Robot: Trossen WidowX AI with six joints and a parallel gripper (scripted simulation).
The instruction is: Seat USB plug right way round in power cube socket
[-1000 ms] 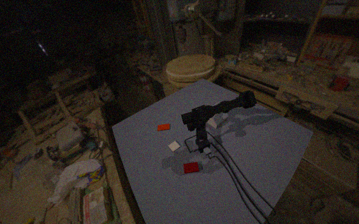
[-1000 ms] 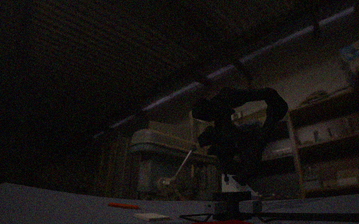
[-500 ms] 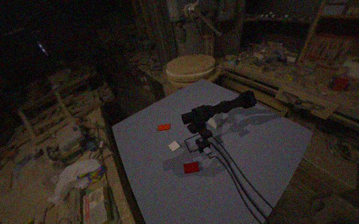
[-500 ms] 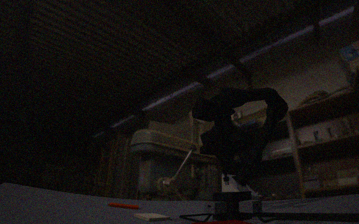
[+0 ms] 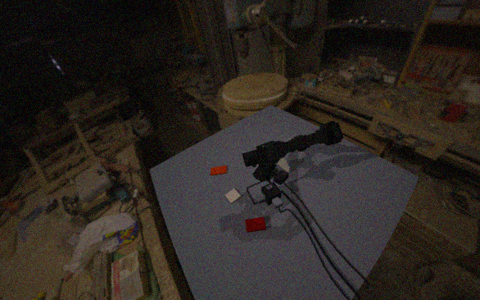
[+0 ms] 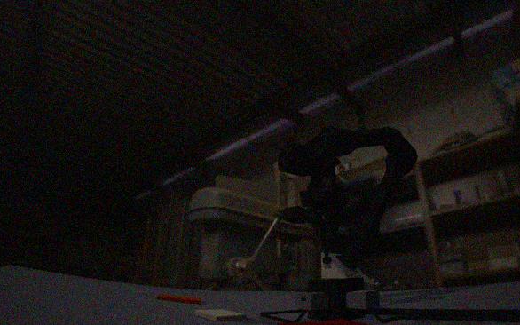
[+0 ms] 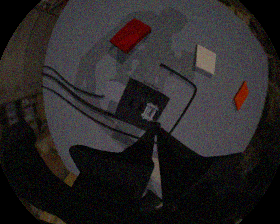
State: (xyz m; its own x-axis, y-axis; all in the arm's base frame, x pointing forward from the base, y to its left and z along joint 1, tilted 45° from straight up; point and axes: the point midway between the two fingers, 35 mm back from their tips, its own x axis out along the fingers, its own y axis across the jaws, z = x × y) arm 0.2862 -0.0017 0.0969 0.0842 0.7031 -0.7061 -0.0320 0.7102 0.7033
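Now: the USB plug 20 mm below my gripper tip. Round my gripper tip: white tile (150 mm ahead, 130 mm to the right, 130 mm below); red tile (180 mm ahead, 130 mm below, 80 mm to the left); orange tile (350 mm to the right, 130 mm below, 100 mm ahead).
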